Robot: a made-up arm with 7 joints. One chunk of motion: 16 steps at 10 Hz.
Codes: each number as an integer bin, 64 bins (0 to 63) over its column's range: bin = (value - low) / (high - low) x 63, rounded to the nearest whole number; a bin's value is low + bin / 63 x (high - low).
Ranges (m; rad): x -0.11..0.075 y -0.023..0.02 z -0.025..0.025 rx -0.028..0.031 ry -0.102..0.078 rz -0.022..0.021
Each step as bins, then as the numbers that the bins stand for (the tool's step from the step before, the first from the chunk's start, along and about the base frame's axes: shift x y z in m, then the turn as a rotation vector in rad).
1 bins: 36 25 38 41 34 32
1 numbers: -0.00429 -0.00594 0.00516 0.01040 -0.00486 -0.00016
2 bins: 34 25 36 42 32 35
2 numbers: -0.01016 -0.00594 0.00357 0.01133 -0.01057 0.00189
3 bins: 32 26 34 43 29 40
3 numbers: -0.01603 -0.00525 0.00198 0.01227 -0.01914 0.00530
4 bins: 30 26 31 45 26 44
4 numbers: -0.02190 -0.00525 -0.00040 0.01414 -0.02771 0.00803
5 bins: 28 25 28 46 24 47
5 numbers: -0.02778 -0.00594 -0.00278 0.01508 -0.03343 0.01008
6 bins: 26 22 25 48 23 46
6 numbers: -0.03365 -0.00798 -0.00516 0.01695 -0.03629 0.00940
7 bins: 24 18 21 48 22 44
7 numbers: -0.03952 -0.01071 -0.00833 0.01695 -0.03914 0.00803
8 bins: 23 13 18 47 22 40
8 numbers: -0.04246 -0.01413 -0.01071 0.01602 -0.03914 0.00530
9 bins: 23 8 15 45 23 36
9 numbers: -0.04246 -0.01754 -0.01310 0.01414 -0.03629 0.00257
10 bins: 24 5 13 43 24 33
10 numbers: -0.03952 -0.01959 -0.01468 0.01227 -0.03343 0.00052
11 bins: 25 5 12 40 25 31
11 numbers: -0.03659 -0.01959 -0.01548 0.00946 -0.03057 -0.00084
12 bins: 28 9 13 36 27 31
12 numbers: -0.02778 -0.01686 -0.01468 0.00571 -0.02486 -0.00084
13 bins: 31 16 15 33 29 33
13 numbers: -0.01897 -0.01208 -0.01310 0.00290 -0.01914 0.00052
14 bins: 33 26 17 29 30 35
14 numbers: -0.01310 -0.00525 -0.01151 -0.00084 -0.01629 0.00189
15 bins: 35 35 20 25 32 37
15 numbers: -0.00722 0.00089 -0.00913 -0.00459 -0.01057 0.00325
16 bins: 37 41 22 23 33 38
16 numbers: -0.00135 0.00498 -0.00754 -0.00646 -0.00771 0.00394
